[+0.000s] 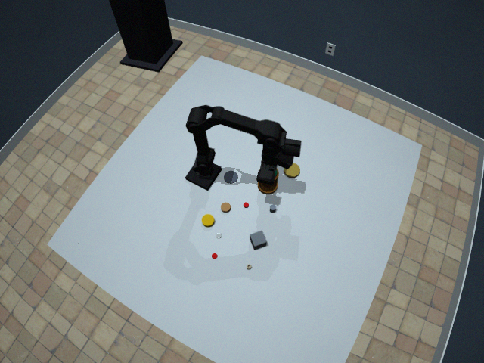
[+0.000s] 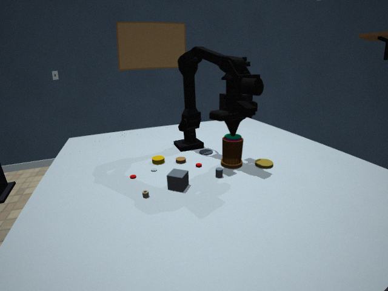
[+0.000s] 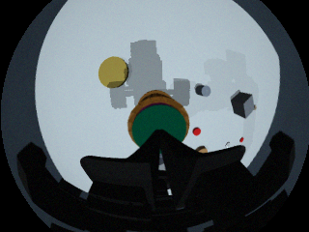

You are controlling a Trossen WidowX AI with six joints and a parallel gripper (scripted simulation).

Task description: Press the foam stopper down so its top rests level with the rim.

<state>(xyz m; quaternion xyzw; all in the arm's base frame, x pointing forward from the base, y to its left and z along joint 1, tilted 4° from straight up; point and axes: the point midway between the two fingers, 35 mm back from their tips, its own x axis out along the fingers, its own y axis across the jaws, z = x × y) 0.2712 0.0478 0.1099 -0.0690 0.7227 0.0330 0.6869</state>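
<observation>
The green foam stopper lies 5 cm below my hand. From my hand the other things lie so: small grey cylinder (6 cm ahead, 10 cm to the right, 13 cm below); red button (5 cm behind, 12 cm to the right, 14 cm below); olive disc (7 cm ahead, 10 cm to the left, 14 cm below).
</observation>
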